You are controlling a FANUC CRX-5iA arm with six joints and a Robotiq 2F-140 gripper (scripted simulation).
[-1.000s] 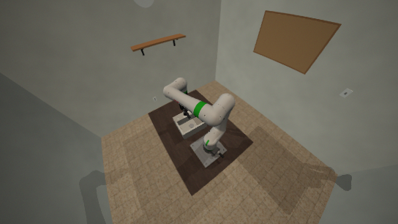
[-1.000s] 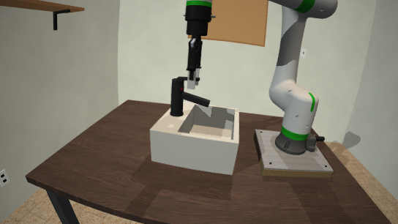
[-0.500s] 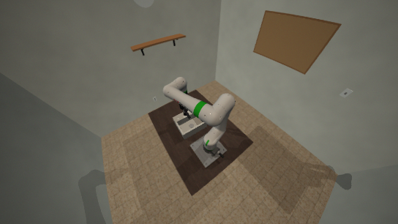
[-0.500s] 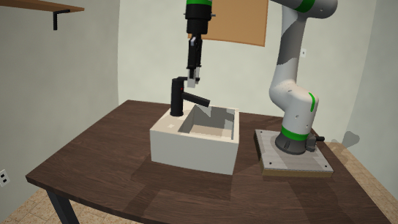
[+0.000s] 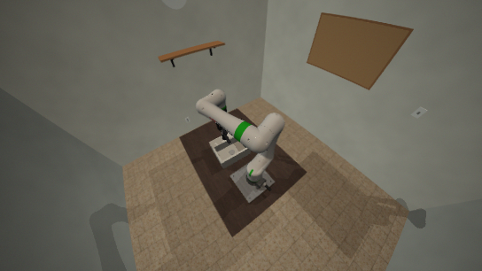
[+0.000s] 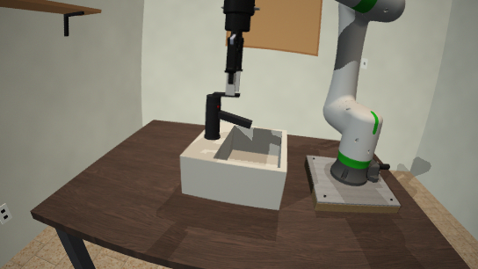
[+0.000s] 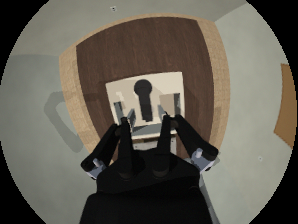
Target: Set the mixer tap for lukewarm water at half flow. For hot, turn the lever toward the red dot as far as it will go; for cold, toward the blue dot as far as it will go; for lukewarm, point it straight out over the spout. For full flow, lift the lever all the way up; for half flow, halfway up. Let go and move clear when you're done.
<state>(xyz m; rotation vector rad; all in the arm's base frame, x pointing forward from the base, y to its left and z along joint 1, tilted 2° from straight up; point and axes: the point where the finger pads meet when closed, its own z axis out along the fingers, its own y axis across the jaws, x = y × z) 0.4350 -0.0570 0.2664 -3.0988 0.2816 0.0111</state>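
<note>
Now: hand 2 cm short of the lever and 4 cm above it. From my hand the other things lie so: black mixer tap 4 cm ahead, 1 cm to the right, 8 cm below; then white sink basin 6 cm behind, 1 cm to the left, 27 cm below.
</note>
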